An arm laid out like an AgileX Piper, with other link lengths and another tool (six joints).
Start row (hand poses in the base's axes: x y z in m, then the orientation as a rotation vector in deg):
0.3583 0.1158 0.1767 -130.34 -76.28 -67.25
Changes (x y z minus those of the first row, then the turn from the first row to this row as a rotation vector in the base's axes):
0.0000 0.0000 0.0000 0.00 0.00 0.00
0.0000 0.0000 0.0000 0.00 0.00 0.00
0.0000 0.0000 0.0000 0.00 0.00 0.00
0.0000 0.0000 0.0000 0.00 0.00 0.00
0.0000 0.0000 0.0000 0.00 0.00 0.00
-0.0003 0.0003 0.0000 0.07 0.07 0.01
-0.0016 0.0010 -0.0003 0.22 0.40 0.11
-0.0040 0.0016 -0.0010 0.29 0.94 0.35
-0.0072 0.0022 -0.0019 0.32 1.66 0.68
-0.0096 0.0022 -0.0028 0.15 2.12 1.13
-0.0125 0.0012 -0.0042 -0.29 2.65 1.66
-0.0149 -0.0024 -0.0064 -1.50 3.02 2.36
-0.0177 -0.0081 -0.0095 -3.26 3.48 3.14
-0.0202 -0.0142 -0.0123 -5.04 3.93 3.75
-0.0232 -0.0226 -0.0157 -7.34 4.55 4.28
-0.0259 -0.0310 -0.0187 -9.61 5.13 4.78
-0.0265 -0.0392 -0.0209 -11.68 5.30 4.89
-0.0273 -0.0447 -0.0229 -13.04 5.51 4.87
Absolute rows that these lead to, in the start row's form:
0.3583 0.1158 0.1767 -130.34 -76.28 -67.25
0.3583 0.1158 0.1767 -130.34 -76.28 -67.25
0.3583 0.1158 0.1767 -130.34 -76.28 -67.25
0.3583 0.1158 0.1767 -130.34 -76.28 -67.25
0.3583 0.1158 0.1767 -130.34 -76.28 -67.25
0.3580 0.1161 0.1767 -130.30 -76.20 -67.18
0.3567 0.1168 0.1764 -130.20 -76.05 -66.79
0.3543 0.1174 0.1757 -130.08 -76.03 -66.04
0.3511 0.1180 0.1748 -129.96 -76.06 -65.03
0.3487 0.1180 0.1739 -129.78 -76.48 -64.22
0.3458 0.1170 0.1725 -129.73 -77.19 -63.19
0.3434 0.1134 0.1703 -129.99 -78.78 -61.98
0.3406 0.1077 0.1672 -130.55 -80.90 -60.37
0.3381 0.1016 0.1644 -131.24 -82.88 -58.79
0.3351 0.0932 0.1610 -132.37 -85.17 -56.73
0.3324 0.0848 0.1580 -133.45 -87.42 -54.69
0.3318 0.0766 0.1558 -134.67 -89.29 -53.38
0.3310 0.0711 0.1538 -135.58 -90.39 -52.39

